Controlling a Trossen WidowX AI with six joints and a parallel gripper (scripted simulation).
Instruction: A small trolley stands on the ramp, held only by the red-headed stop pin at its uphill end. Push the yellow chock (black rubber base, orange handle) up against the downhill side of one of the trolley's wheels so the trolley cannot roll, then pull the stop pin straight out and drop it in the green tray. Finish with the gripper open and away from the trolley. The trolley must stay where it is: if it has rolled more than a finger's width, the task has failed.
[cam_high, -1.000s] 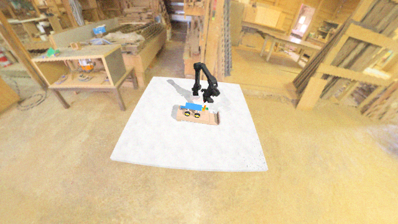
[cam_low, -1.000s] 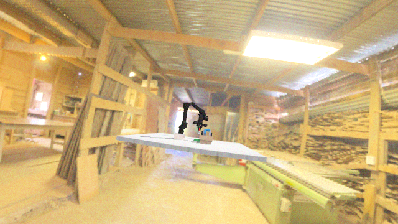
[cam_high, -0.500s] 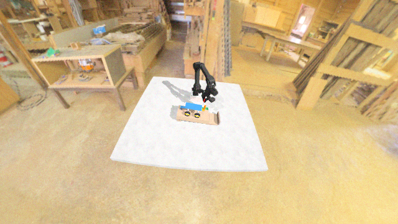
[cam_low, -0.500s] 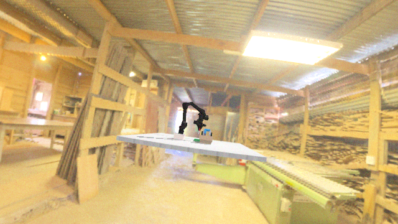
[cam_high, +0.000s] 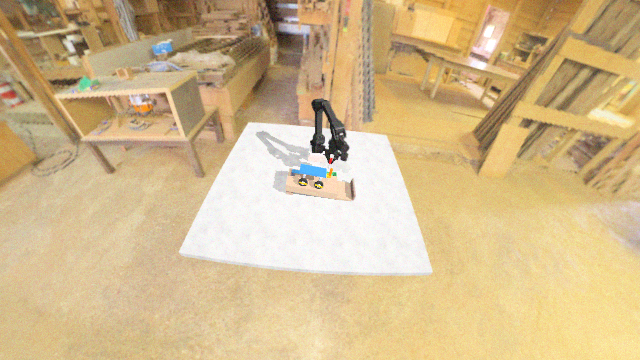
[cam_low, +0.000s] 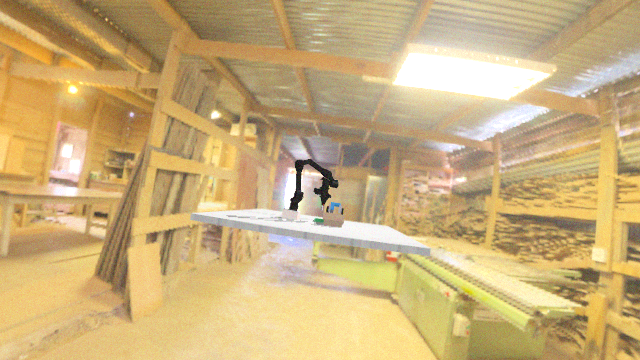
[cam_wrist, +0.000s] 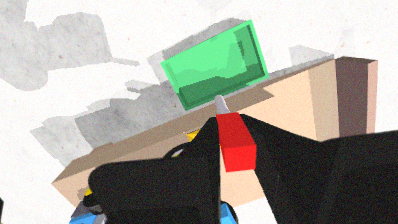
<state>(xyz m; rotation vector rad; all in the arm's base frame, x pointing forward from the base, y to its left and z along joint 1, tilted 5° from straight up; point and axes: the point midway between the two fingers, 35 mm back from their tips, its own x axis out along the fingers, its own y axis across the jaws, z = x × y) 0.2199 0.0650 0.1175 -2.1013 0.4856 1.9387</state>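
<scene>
My gripper tip is now 1 cm past the green tray and 14 cm above it. Round my gripper tip: red-headed stop pin: right at my gripper tip; then yellow chock: 4 cm ahead, 2 cm to the right, 5 cm below; then blue trolley: 9 cm ahead, 12 cm to the right, 2 cm below.
</scene>
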